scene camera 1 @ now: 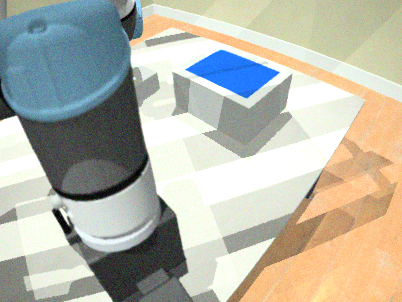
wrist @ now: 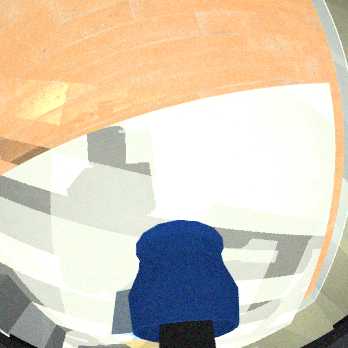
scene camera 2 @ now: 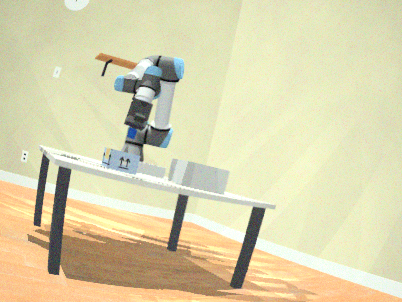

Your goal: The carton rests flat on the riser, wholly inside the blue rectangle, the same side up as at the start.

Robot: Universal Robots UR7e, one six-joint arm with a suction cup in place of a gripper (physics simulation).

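Frame: origin at the arm's base, x ahead, y left, z up, level; centimetres.
Seen in the pictures: hand, tool point: (wrist: 179,253) (scene camera 2: 130,137).
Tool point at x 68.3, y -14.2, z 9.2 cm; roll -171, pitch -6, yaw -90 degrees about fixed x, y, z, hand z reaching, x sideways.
Offsets run from my tool point to a thing's middle.
The carton @(dz -10.7, dx -25.1, dy +1.4 cm) (scene camera 2: 114,161) is light blue with black arrow marks and a yellow strip. It stands upright on the table in the scene camera 2 view. Part of the carton (wrist: 121,310) shows beside the cup in the wrist view; the arm hides it in the scene camera 1 view. The grey riser @(dz -9.1, dx -34.5, dy +44.0 cm) (scene camera 1: 200,102) (scene camera 2: 200,176) stands apart from the carton, with the blue rectangle @(dz -3.1, dx -34.5, dy +44.0 cm) (scene camera 1: 232,72) uncovered on its top. My gripper, a blue suction cup (scene camera 2: 131,133) (wrist: 180,235), hangs above the carton with a gap between them and holds nothing. The cup is hidden in scene camera 1.
A low grey block (scene camera 1: 148,86) (scene camera 2: 151,170) lies on the table (scene camera 1: 200,175) (scene camera 2: 250,202) between the carton and the riser. The table's edge (scene camera 1: 332,150) runs along the right in the scene camera 1 view. My arm (scene camera 1: 95,150) covers the left of that view.
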